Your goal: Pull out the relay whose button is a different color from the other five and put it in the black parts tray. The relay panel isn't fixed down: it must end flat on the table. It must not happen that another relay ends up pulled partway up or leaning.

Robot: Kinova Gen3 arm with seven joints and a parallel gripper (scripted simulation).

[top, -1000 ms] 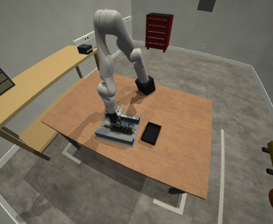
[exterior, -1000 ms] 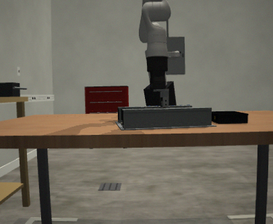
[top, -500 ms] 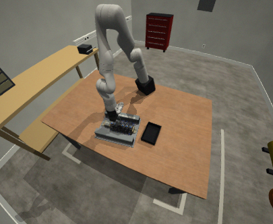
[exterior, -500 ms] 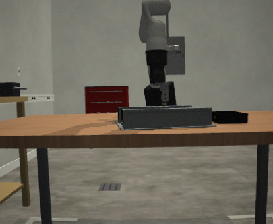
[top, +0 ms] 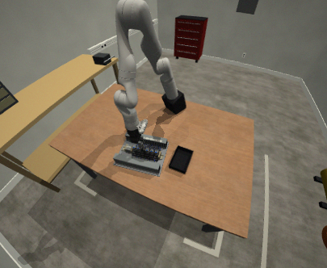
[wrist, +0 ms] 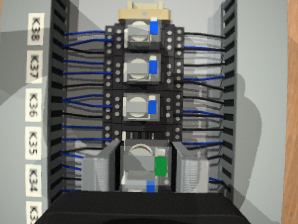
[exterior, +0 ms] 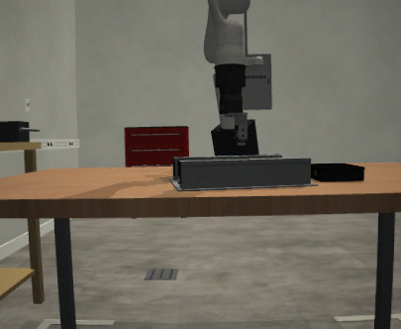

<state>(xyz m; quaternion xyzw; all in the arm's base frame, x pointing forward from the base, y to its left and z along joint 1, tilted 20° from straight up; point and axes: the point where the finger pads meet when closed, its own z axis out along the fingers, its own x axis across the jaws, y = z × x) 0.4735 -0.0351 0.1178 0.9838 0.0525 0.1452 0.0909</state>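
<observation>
My gripper is now 30 mm past the black parts tray, 250 mm to the right of it and 110 mm above it. From my hand the other things lie so: grey relay panel: 10 mm to the right, 90 mm below.
</observation>
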